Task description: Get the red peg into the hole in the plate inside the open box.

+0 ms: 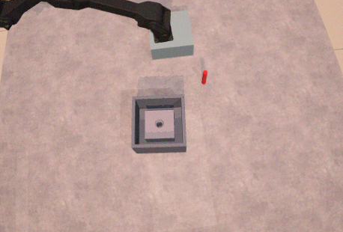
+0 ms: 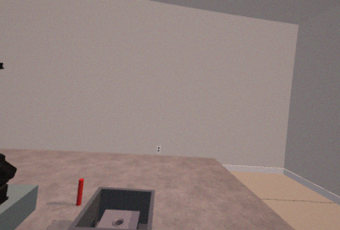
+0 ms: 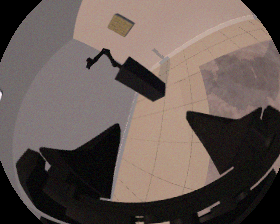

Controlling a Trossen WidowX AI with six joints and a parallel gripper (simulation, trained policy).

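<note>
Now: the red peg 42 cm ahead of my gripper tip, 78 cm to the left of it and 11 cm below it. From my gripper tip the other things lie so: grey box: 56 cm ahead, 61 cm to the left, 12 cm below; pale plate: 56 cm ahead, 61 cm to the left, 10 cm below.
</note>
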